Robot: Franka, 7 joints.
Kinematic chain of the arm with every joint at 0, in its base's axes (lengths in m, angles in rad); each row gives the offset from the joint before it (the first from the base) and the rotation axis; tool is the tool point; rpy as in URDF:
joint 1: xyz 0 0 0.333 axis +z
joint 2: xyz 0 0 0 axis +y
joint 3: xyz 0 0 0.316 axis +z
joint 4: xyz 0.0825 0 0 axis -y
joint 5: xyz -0.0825 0 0.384 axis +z
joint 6: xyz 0 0 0 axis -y
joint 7: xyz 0.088 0 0 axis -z
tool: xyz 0 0 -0.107 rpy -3.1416 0 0
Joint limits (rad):
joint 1: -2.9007..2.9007
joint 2: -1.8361..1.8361
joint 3: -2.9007..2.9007
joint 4: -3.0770..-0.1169
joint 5: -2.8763..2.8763
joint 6: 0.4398..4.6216
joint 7: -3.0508..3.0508
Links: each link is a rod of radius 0.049 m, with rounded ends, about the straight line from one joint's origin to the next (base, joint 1, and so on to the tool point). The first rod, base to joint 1, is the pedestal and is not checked.
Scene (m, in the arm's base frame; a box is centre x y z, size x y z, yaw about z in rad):
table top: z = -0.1
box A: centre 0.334 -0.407 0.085 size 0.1 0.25 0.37 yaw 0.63
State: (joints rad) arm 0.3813 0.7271 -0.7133 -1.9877 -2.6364 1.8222 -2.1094
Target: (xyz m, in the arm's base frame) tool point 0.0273 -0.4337 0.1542
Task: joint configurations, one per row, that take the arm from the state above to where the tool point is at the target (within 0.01 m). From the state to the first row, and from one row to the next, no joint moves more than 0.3 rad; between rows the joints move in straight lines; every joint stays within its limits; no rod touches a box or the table.
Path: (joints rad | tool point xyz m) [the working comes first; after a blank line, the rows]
Joints at the target: -0.1343 0.9340 -1.0580 -2.5903 -2.5527 1.9115 -2.1094
Straight joint move there: touches box A.

1: 0.5580 0.5987 -0.8367 -1.9737 -2.4316 2.0454 -2.3448 | 0.6227 -0.1660 0.3108
2: 0.7347 0.4703 -0.9601 -1.9597 -2.2267 2.2685 -2.5801 | 0.6253 -0.1142 0.3710
3: 0.9114 0.3419 -1.0836 -1.9457 -2.0219 2.4917 -2.8155 | 0.6208 -0.0579 0.4255
4: 1.0881 0.2135 -1.2070 -1.9317 -1.8171 2.7148 -3.0508 | 0.6103 -0.0028 0.4790
5: 0.8065 0.3457 -1.2340 -1.9235 -1.7997 2.7578 -2.9586 | 0.5944 -0.1682 0.4478
6: 0.5249 0.4778 -1.2609 -1.9152 -1.7823 2.8007 -2.8664 | 0.5312 -0.3267 0.4170
7: 0.2434 0.6100 -1.2879 -1.9069 -1.7649 2.8437 -2.7742 | 0.4233 -0.4636 0.3868
8: -0.0382 0.7421 -1.3149 -1.8987 -1.7476 2.8866 -2.6820 | 0.2780 -0.5657 0.3573
9: -0.3198 0.8743 -1.3419 -1.8904 -1.7302 2.9296 -2.5898 | 0.1073 -0.6224 0.3286
10: -0.6014 1.0064 -1.3689 -1.8822 -1.7128 2.9725 -2.4976 | -0.0746 -0.6272 0.3010
11: -0.4846 0.9883 -1.2912 -2.0592 -1.9228 2.7072 -2.4005 | -0.0603 -0.5806 0.2491
12: -0.3678 0.9702 -1.2135 -2.2362 -2.1328 2.4420 -2.3035 | -0.0385 -0.5328 0.2101
13: -0.2511 0.9521 -1.1357 -2.4133 -2.3427 2.1767 -2.2064 | -0.0089 -0.4852 0.1800
14: -0.1343 0.9340 -1.0580 -2.5903 -2.5527 1.9115 -2.1094 | 0.0273 -0.4337 0.1542

